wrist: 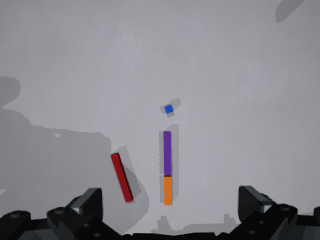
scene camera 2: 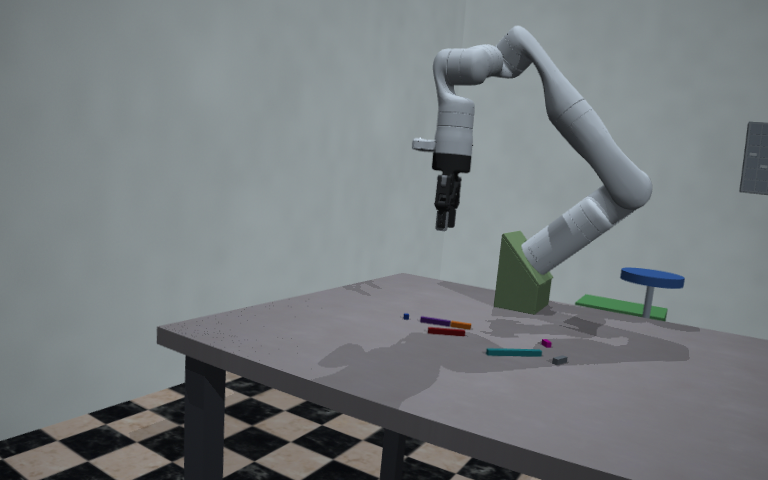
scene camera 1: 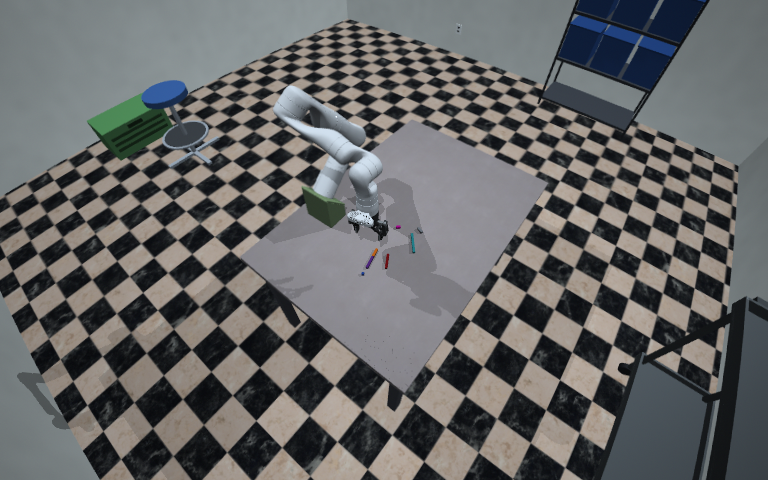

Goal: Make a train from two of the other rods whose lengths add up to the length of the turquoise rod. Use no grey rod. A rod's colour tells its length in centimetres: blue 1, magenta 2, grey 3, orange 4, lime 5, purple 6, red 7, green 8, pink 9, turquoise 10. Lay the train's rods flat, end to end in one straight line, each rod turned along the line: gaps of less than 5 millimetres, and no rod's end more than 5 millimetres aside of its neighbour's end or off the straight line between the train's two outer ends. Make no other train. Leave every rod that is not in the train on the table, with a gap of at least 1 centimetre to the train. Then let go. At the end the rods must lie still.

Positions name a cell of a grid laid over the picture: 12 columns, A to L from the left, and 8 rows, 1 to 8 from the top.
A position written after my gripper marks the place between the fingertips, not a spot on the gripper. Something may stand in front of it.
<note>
In view: my gripper (scene camera 2: G4).
My gripper also shows in the wrist view (wrist: G7).
</note>
